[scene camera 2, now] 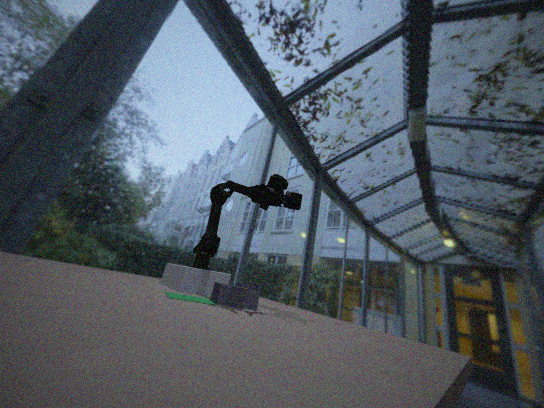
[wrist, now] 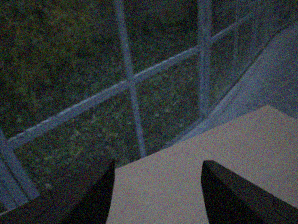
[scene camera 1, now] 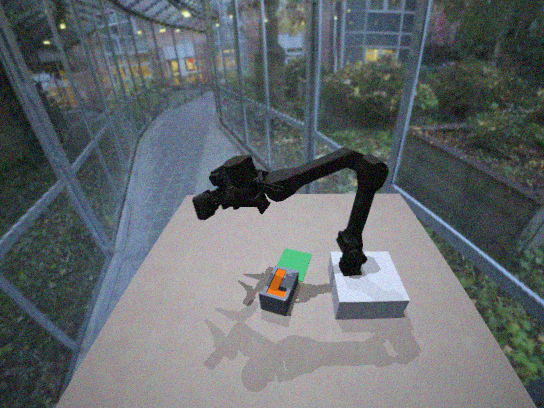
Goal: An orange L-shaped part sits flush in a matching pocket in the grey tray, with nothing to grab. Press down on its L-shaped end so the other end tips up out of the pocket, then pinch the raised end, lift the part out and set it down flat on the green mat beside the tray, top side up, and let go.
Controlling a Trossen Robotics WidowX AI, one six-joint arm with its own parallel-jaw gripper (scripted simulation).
In view: my gripper (scene camera 1: pixel 202 196).
My gripper also shows in scene camera 2 (scene camera 2: pixel 285 197) and in the wrist view (wrist: pixel 158 168).
